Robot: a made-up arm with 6 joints. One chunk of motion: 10 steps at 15 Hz.
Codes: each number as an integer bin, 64 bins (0 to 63) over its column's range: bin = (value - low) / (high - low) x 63, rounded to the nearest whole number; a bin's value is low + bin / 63 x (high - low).
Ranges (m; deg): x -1.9..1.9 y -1.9..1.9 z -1.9..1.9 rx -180..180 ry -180..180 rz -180..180
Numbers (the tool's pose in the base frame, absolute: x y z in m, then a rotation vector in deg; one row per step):
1: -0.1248 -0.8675 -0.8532 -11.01 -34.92 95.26
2: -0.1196 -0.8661 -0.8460 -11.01 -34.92 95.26
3: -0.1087 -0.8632 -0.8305 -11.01 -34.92 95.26
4: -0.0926 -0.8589 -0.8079 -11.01 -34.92 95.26
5: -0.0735 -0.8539 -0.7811 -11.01 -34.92 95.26
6: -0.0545 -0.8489 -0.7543 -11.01 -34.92 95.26
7: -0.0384 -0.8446 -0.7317 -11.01 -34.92 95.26
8: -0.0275 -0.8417 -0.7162 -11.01 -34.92 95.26
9: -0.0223 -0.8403 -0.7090 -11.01 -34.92 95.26
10: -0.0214 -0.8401 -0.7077 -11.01 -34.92 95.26
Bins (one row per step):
1: 29 17 17 30 25 48
2: 30 17 17 30 25 48
3: 30 17 18 30 25 48
4: 30 17 18 30 25 48
5: 30 17 19 30 25 48
6: 31 17 19 30 25 48
7: 31 17 19 30 25 48
8: 31 18 20 30 25 48
9: 31 18 20 30 25 48
10: 31 18 20 30 25 48

